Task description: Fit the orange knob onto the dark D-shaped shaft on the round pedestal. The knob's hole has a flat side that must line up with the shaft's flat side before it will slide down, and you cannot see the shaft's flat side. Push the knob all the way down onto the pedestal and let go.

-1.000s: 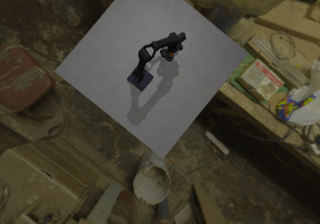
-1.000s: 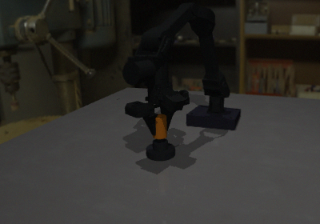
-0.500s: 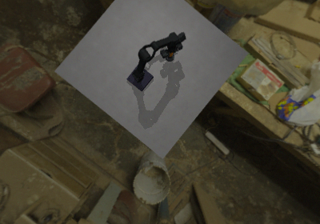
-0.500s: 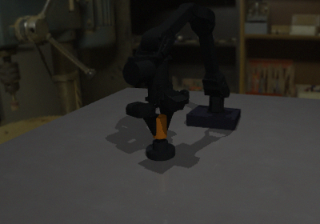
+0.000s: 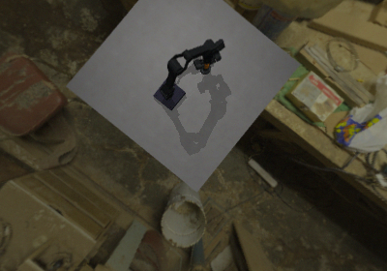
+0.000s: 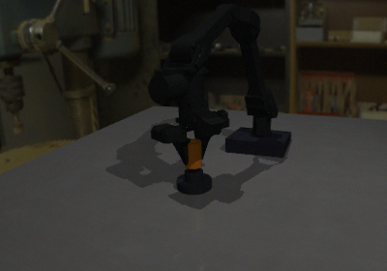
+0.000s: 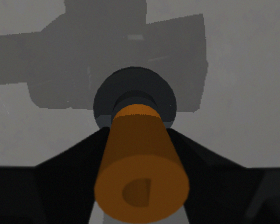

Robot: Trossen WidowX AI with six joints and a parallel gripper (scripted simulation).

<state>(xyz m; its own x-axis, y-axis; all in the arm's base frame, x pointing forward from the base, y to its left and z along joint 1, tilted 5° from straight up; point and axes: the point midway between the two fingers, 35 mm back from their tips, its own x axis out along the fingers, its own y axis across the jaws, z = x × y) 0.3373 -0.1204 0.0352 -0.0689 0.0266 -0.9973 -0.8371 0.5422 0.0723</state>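
The orange knob lies 2 cm above my gripper tip. Also, from my gripper tip: dark round pedestal 3 cm below.
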